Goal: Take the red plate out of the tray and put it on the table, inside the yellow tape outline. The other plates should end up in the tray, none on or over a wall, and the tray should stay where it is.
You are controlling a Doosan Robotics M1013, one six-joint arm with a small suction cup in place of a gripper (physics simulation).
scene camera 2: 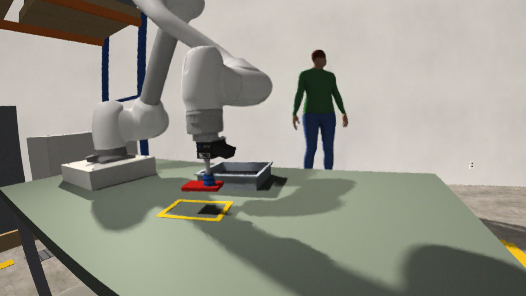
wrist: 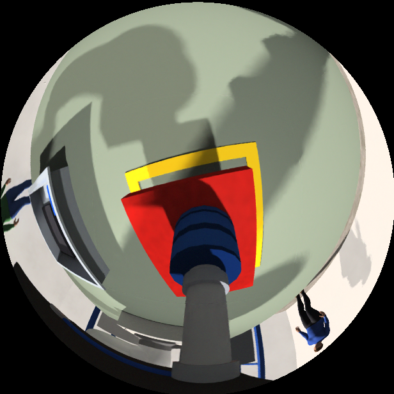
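Seen in the pictures: hand at its tool point: (scene camera 2: 209, 188); arm's base at its link origin: (scene camera 2: 111, 159).
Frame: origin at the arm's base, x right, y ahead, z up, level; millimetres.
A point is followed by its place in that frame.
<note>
My suction cup (scene camera 2: 209, 180) (wrist: 205, 245) is blue and holds the red plate (scene camera 2: 192, 186) @(x 106, y 682, z -7 mm) (wrist: 155, 225) level from its top face. The plate hangs a little above the table, its dark shadow partly within the yellow tape outline (scene camera 2: 190, 218) @(x 140, y 698, z -77 mm) (wrist: 235, 152). In the wrist view the plate hides much of the outline; the far strip and part of the right strip show. The grey tray (scene camera 2: 232, 182) @(x -113, y 639, z -54 mm) (wrist: 82, 240) stands apart, behind the outline in the scene view. In the wrist view a dark plate (wrist: 56, 227) and a thin blue strip (wrist: 51, 197) show inside it.
The arm's pale base block (scene camera 2: 122, 172) @(x 39, y 179, z -36 mm) stands at the back left of the green table (scene camera 2: 380, 215) @(x -50, y 1105, z -78 mm). The tray's near wall is close to the held plate in the scene view. A person (scene camera 2: 318, 107) stands behind the table. A blue and orange rack (scene camera 2: 142, 75) stands behind the arm.
</note>
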